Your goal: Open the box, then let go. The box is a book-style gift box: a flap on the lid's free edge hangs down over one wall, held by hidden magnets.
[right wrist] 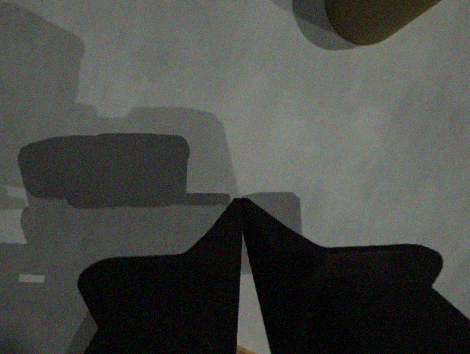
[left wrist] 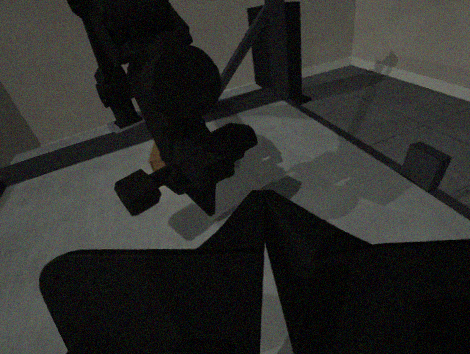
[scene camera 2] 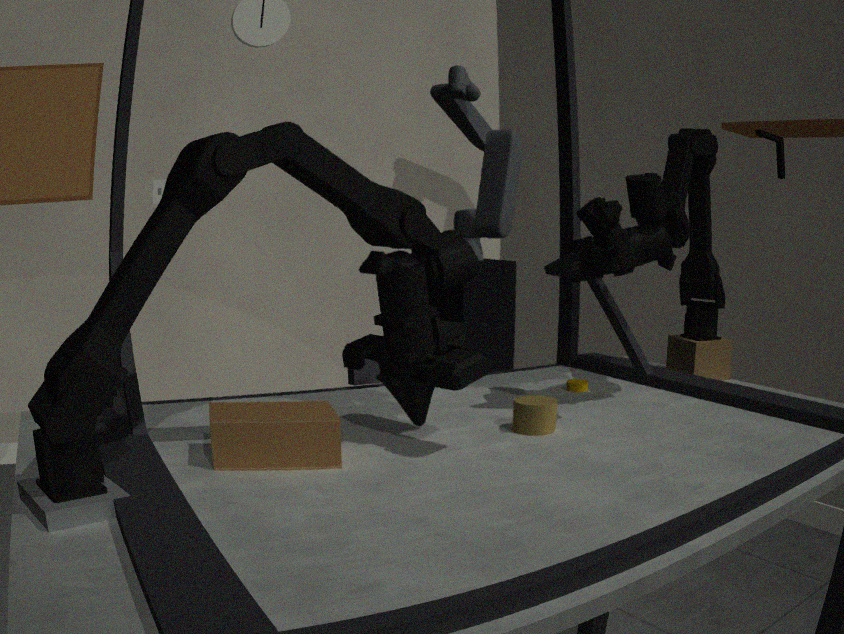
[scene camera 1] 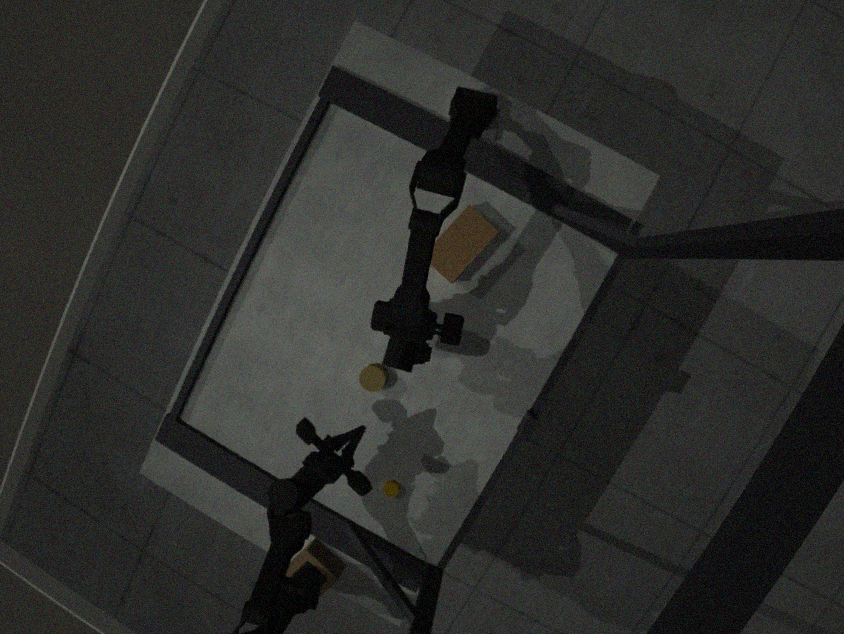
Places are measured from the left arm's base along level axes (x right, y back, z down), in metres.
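Pixels of known places: left gripper, between the fingertips: (left wrist: 261,200) (scene camera 2: 545,270) (scene camera 1: 364,426); right gripper, between the fingertips: (right wrist: 240,204) (left wrist: 211,214) (scene camera 2: 419,424); left arm's base, origin of its link: (scene camera 2: 701,337) (scene camera 1: 309,578); right arm's base, origin of its link: (left wrist: 128,121) (scene camera 2: 71,487) (scene camera 1: 475,113).
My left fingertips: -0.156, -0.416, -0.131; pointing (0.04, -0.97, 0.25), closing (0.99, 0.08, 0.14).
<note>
Ahead of a thing's pixels: the offset from my left fingertips to its top centre, as dx, dy, dz. "spot": to the spot under its first point.
The brown box @(-0.117, -0.380, +0.148) (scene camera 1: 466,243) (scene camera 2: 275,436) sits on the table with its lid down flat. The right arm partly covers it in scene camera 1, and a small part of the box @(spot: -0.142, -0.306, +0.149) (left wrist: 157,159) shows behind that arm in the left wrist view. I cannot tell which wall the flap hangs over. My right gripper (scene camera 2: 419,421) (left wrist: 211,214) (right wrist: 240,204) is shut and empty, pointing down low over the table, to the right of the box in scene camera 2 and apart from it. My left gripper (scene camera 1: 363,428) (scene camera 2: 548,269) (left wrist: 261,200) is shut and empty, high above the table and far from the box.
A tan cylinder @(-0.057, -0.033, +0.166) (scene camera 1: 373,377) (scene camera 2: 534,414) (right wrist: 370,20) stands near the right gripper. A small yellow disc @(+0.150, +0.136, +0.193) (scene camera 1: 391,488) (scene camera 2: 577,385) lies near the left arm's side. Dark frame posts (scene camera 2: 567,204) (left wrist: 284,50) rise at the table's edge.
</note>
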